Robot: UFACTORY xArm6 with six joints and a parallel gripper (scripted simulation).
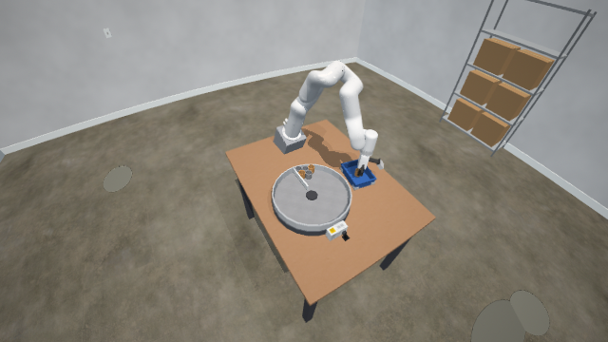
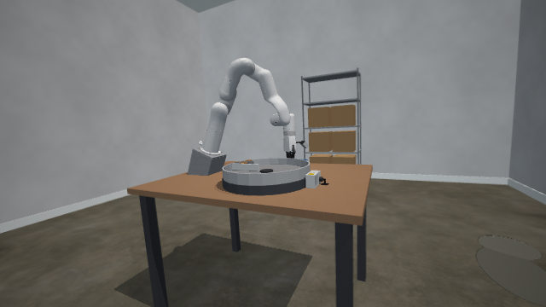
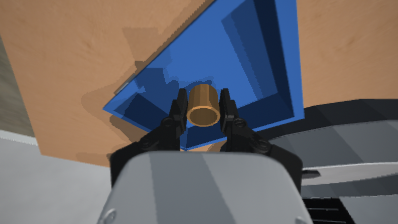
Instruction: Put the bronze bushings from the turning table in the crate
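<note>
My hand is 3 cm above the blue crate, 1 cm to the left of it and 1 cm past it. The rest, counted from my hand: round grey turning table (36 cm to the right, 5 cm behind).
</note>
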